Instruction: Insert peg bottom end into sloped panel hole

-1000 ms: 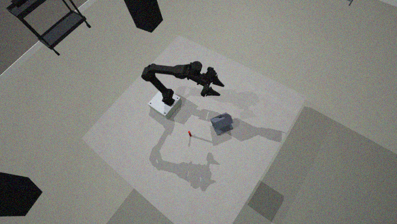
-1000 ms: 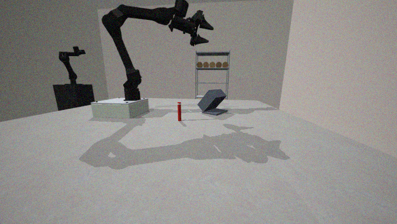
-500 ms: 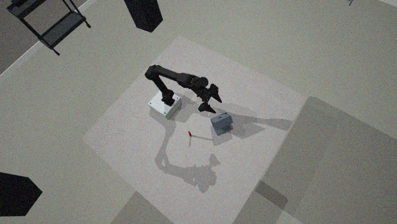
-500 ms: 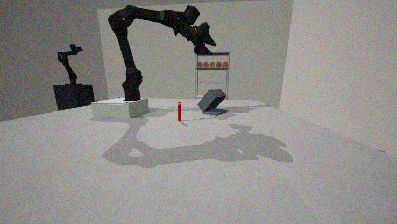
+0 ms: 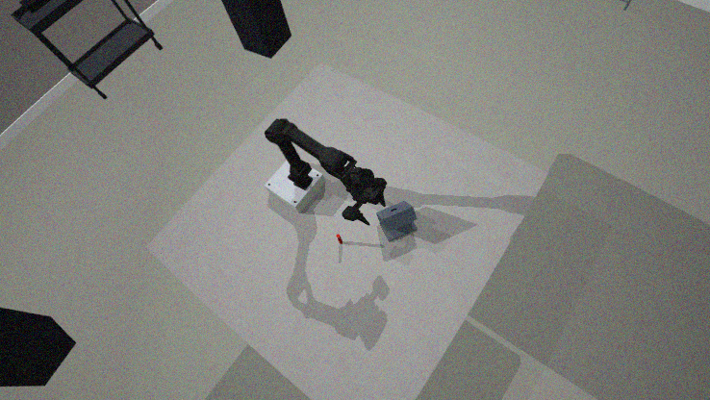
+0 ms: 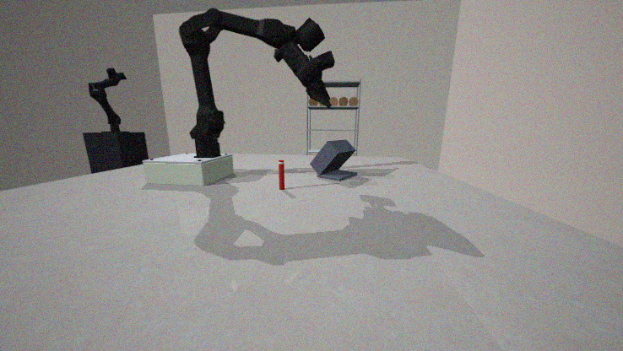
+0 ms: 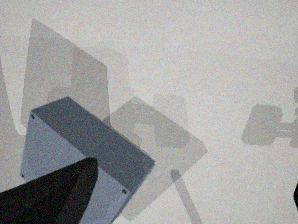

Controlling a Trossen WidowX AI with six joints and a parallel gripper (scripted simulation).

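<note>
Right now my gripper tip is 13 cm past the round red peg, 9 cm to the left of it and 18 cm above it. Also, from my gripper tip: grey-blue sloped panel 2 cm ahead, 9 cm to the left, 17 cm below.
</note>
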